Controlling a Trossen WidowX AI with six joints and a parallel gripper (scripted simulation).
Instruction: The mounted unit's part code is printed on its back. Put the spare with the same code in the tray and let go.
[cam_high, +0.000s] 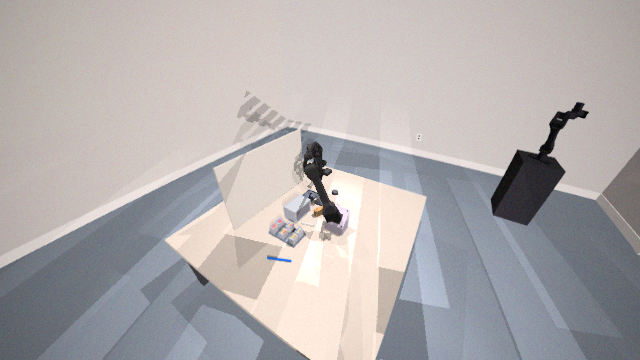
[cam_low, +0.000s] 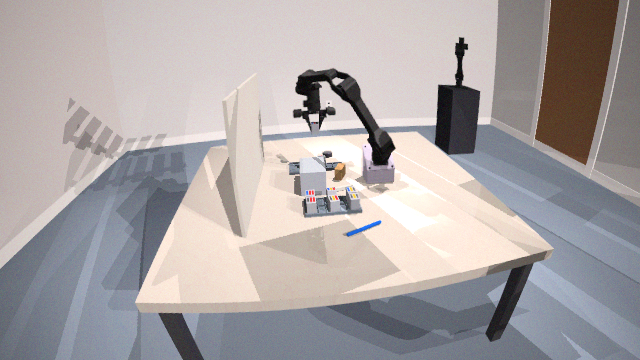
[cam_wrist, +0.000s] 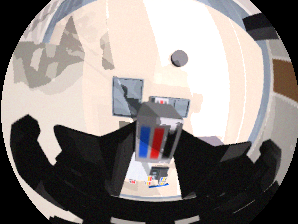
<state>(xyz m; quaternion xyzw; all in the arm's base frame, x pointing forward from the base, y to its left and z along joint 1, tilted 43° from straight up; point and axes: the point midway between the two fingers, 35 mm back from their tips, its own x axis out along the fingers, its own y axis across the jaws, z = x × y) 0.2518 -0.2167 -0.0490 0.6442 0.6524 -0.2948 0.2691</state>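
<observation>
Right now the flat grey tray is 80 mm ahead of my gripper tip, 10 mm to the left of it and 170 mm below it. Round my gripper tip: brown block (90 mm behind, 130 mm to the left, 150 mm below); then black disc (70 mm behind, 130 mm to the right, 170 mm below); then spare (20 mm above).
</observation>
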